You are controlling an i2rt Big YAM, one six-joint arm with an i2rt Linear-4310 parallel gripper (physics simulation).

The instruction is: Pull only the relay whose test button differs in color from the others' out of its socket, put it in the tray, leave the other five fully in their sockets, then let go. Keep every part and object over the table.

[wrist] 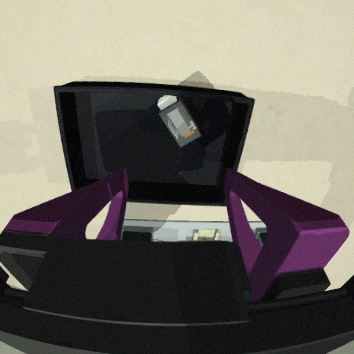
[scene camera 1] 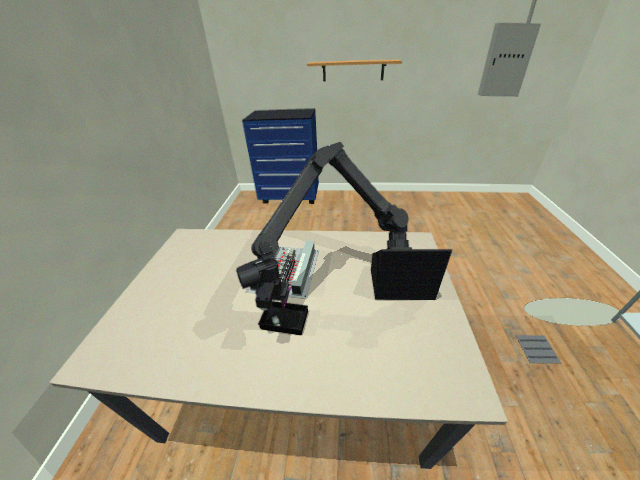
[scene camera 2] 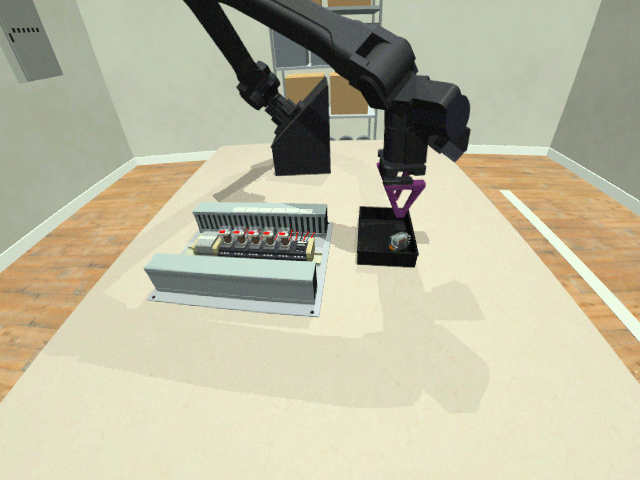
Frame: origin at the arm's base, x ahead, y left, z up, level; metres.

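Seen in the pictures: gripper, fingertip midpoint: (wrist: 175,176) (scene camera 1: 275,307) (scene camera 2: 396,208); arm's base at its link origin: (scene camera 1: 398,252) (scene camera 2: 291,119).
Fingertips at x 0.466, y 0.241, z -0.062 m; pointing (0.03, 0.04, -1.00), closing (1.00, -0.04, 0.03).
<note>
Pixels of each thing's top centre, then the offset from my fingertips to it. "spot": a spot on its surface instead. Level surfaces: height alone.
- relay with the orange test button, top centre: (wrist: 178,122) (scene camera 2: 400,235) (scene camera 1: 275,320) 0.061 m down, 0.005 m ahead, 0.014 m left
- black tray at its top centre: (wrist: 150,153) (scene camera 2: 385,227) (scene camera 1: 283,314) 0.057 m down, 0.021 m back, 0.012 m right
- row's right end at a spot on its surface: (scene camera 2: 301,245) spot: 0.059 m down, 0.029 m ahead, 0.182 m right
- pale grey-green duct at its top centre: (scene camera 2: 224,265) (scene camera 1: 264,257) 0.029 m down, 0.116 m ahead, 0.302 m right
- slotted duct at its top centre: (scene camera 2: 257,207) (scene camera 1: 303,261) 0.029 m down, 0.069 m back, 0.283 m right
- panel at a spot on its surface: (scene camera 2: 232,306) spot: 0.089 m down, 0.154 m ahead, 0.294 m right
- table at its surface level: 0.092 m down
The relay with the orange test button (scene camera 1: 276,320) (scene camera 2: 400,241) (wrist: 179,121) lies tipped over inside the black tray (scene camera 2: 386,259) (wrist: 154,88), near the wall farthest from the fingers in the wrist view. My gripper (scene camera 2: 400,214) (wrist: 175,176) is open, its purple fingertips apart with nothing between them, above the tray's edge. Several relays with red buttons (scene camera 2: 254,237) stand in their row of sockets on the panel. The socket at the row's right end (scene camera 2: 301,245) holds no relay. Whether the standing relays are fully seated is too small to tell.
A pale grey-green duct (scene camera 2: 232,279) runs along the front of the panel and a slotted duct (scene camera 2: 261,219) along its back. The panel (scene camera 2: 232,306) lies beside the tray. The arm's black wedge base (scene camera 1: 410,274) (scene camera 2: 302,155) stands farther off on the table (scene camera 1: 258,372).
</note>
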